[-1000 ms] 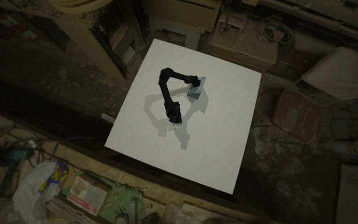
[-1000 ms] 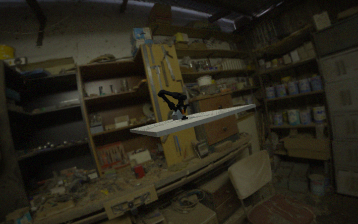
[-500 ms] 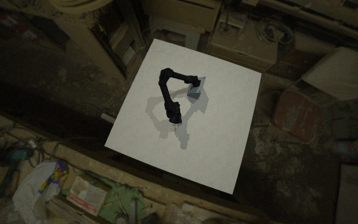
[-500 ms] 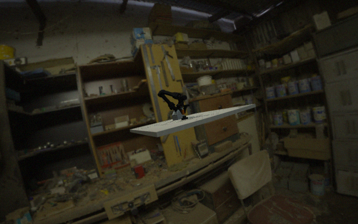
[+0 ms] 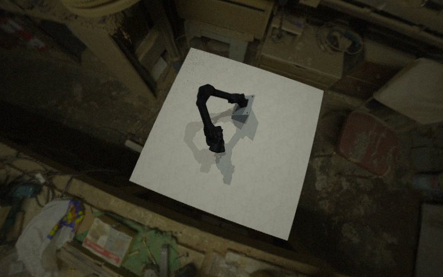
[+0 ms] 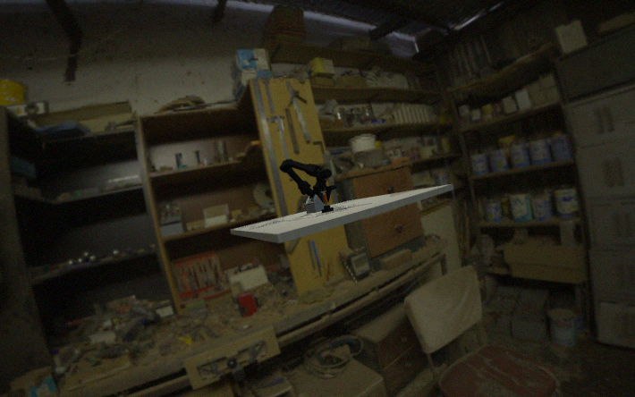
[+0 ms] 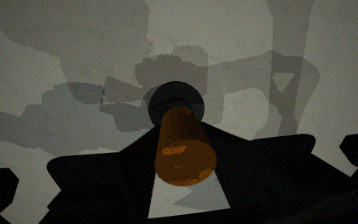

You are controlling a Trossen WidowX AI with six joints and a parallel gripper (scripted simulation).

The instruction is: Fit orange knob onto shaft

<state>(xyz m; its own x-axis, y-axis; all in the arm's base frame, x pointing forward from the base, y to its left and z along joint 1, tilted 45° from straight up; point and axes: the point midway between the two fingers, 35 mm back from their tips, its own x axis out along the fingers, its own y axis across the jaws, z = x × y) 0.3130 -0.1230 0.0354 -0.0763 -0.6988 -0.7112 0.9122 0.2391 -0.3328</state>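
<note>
My gripper tip is now 40 mm above the round dark pedestal. The rest, counted from my gripper tip: orange knob 30 mm above.
</note>
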